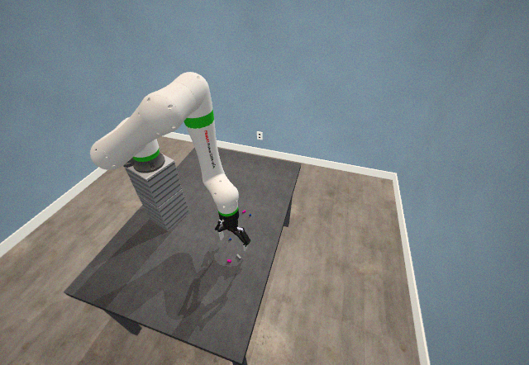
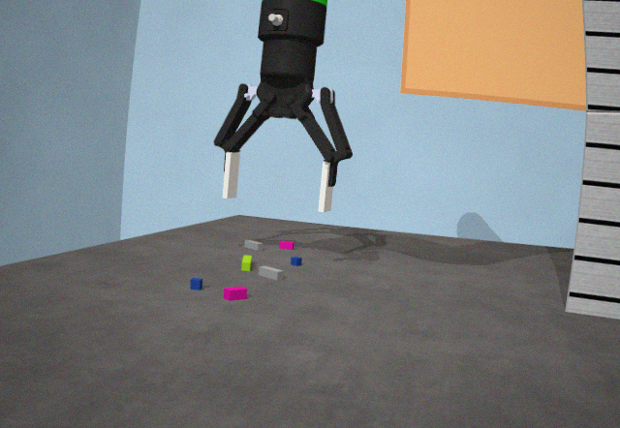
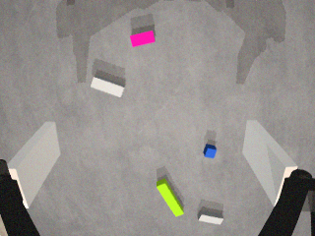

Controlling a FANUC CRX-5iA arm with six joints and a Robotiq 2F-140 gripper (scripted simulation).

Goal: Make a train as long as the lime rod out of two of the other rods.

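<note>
The lime rod is 2 cm ahead of my hand, 11 cm to the left of it and 7 cm below it.
</note>
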